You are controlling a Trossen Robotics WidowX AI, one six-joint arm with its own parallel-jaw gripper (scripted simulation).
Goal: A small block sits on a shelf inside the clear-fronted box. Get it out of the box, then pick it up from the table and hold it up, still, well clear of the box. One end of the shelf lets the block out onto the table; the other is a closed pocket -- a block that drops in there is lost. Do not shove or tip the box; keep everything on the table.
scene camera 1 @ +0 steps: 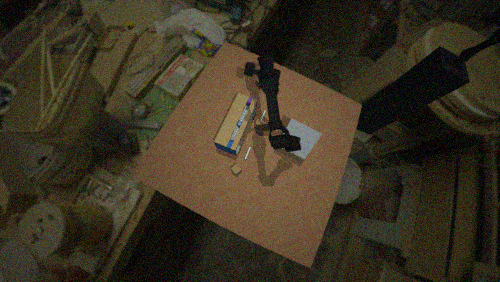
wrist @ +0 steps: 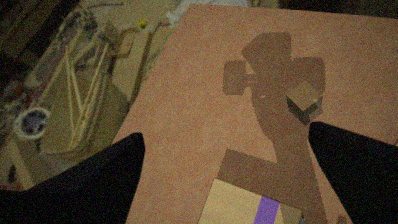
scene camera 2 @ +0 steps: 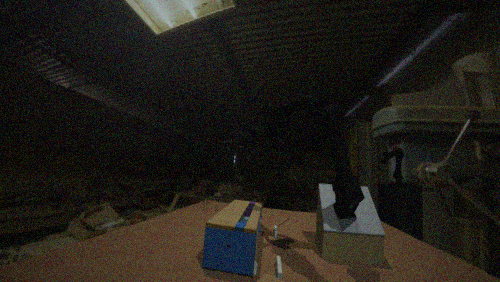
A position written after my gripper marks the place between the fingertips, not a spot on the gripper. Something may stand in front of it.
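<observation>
There's a box (scene camera 2: 229, 242) here, and you'd find the box (scene camera 1: 229, 137) in the other view too. My gripper (wrist: 225, 135) is visible as well.
</observation>
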